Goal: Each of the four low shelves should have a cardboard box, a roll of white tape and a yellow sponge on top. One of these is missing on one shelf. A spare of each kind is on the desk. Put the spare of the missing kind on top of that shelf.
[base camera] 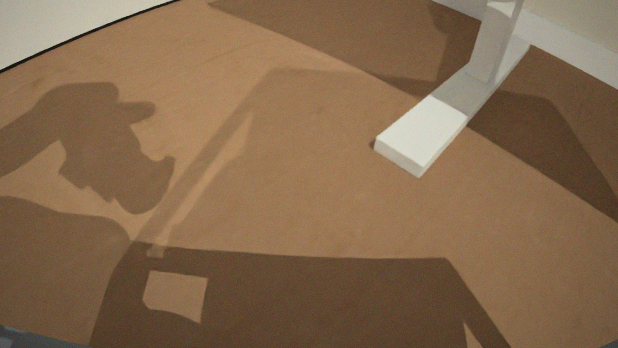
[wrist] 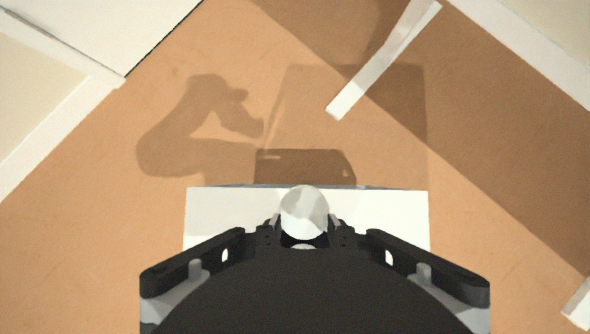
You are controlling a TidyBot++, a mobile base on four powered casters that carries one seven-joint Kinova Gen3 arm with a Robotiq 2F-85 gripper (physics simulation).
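My gripper is in the lower middle of the wrist view, shut on the roll of white tape. The roll shows as a pale round disc between the two fingertips. It is held above the white top of the robot's base. The gripper does not show in the base camera view, apart from a shadow of the arm on the floor. The four low shelves, the cardboard boxes and the yellow sponges do not show in either view.
A white foot bar lies on the brown floor ahead to the right, with an upright post on it. A white door is at the upper left. White baseboards run along the walls.
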